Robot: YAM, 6 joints.
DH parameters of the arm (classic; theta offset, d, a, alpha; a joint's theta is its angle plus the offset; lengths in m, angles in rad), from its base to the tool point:
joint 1: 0 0.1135 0.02 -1.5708
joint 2: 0 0 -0.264 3.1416
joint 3: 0.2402 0 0.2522 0
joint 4: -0.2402 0 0.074 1.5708
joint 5: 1.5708 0 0 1.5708
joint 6: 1.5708 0.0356 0 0
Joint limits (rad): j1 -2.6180..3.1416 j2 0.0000..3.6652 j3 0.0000..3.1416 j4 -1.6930..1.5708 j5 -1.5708..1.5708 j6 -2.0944..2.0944
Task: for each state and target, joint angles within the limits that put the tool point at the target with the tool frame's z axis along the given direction. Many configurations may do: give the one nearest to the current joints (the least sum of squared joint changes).
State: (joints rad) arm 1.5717 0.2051 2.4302 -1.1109 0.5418 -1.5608
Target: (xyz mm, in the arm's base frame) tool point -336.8 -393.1 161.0 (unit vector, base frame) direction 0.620 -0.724 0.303
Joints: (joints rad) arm 0.7971 0.0050 3.0491 -1.2010 1.2508 -1.5608
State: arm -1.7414 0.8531 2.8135 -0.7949 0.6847 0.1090
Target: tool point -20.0 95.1 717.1 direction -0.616 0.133 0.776
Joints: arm -1.5922 1.4933 3.1410 0.0762 0.6674 0.1090
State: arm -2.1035 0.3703 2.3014 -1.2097 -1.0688 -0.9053
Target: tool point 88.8 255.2 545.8 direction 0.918 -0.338 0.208
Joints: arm -1.7778 0.5421 2.3181 -0.8046 -1.3162 -0.9053
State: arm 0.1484 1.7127 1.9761 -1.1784 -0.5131 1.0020
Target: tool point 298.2 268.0 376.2 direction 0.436 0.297 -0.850
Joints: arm 0.7387 1.9464 2.1593 -1.2327 0.0740 1.0020
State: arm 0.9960 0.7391 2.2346 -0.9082 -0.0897 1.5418
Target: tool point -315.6 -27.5 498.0 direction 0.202 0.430 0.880
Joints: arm 0.1318 0.2068 1.9799 -0.4861 -0.4112 1.5418
